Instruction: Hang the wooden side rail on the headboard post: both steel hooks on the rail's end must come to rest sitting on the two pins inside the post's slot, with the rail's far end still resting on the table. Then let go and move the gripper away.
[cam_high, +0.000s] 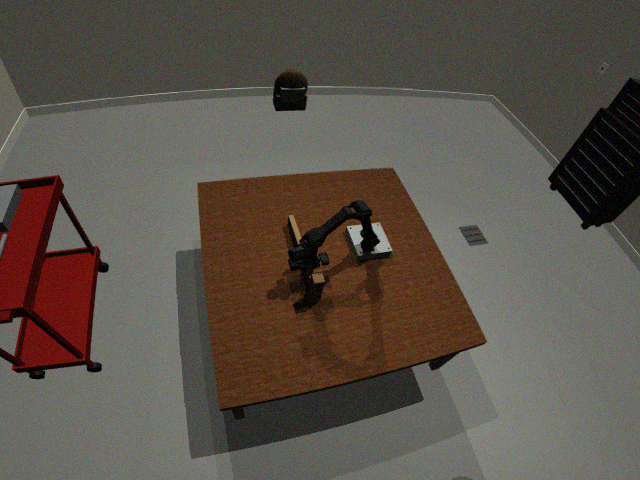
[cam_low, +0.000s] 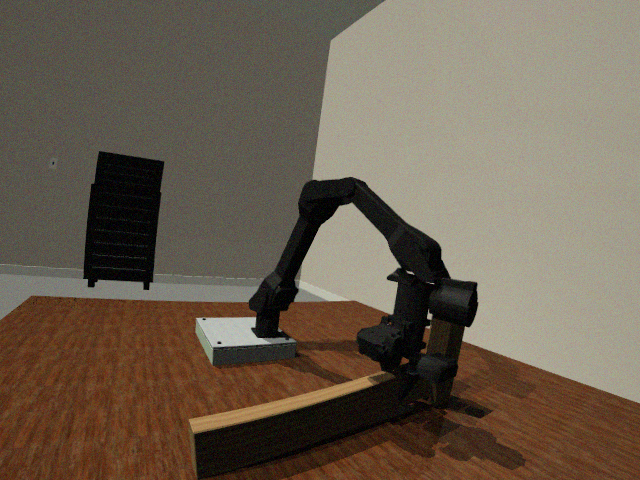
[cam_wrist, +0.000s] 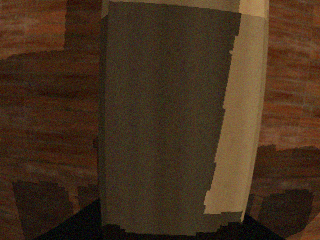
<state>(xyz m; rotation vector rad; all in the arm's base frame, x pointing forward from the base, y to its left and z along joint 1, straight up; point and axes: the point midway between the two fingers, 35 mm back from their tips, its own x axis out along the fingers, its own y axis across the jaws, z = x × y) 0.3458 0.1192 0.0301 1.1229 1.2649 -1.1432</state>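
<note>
My gripper tip is now 10 mm past the headboard post, 120 mm to the right of it and 40 mm below it.
</note>
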